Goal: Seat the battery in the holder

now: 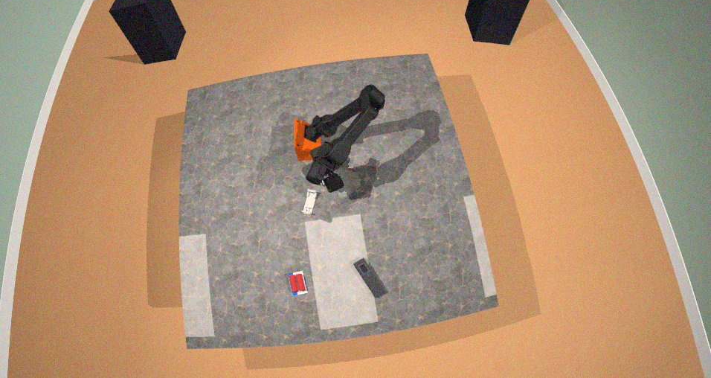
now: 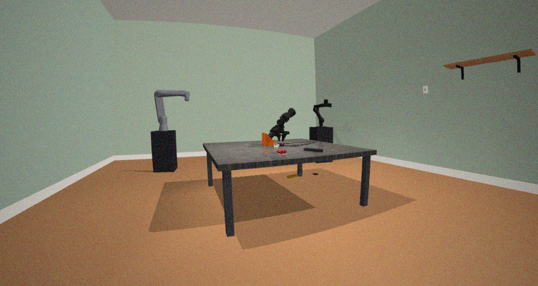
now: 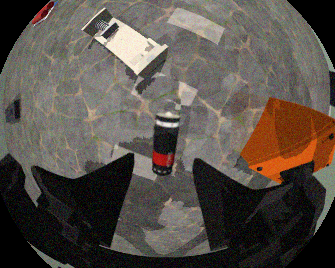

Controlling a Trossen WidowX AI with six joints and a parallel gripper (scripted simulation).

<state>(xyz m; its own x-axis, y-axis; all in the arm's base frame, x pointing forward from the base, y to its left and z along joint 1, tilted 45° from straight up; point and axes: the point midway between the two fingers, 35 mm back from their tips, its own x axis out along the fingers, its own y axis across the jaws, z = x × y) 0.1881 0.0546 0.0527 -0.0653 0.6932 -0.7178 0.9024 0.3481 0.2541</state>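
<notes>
My gripper tip is 4 cm above the battery.
</notes>
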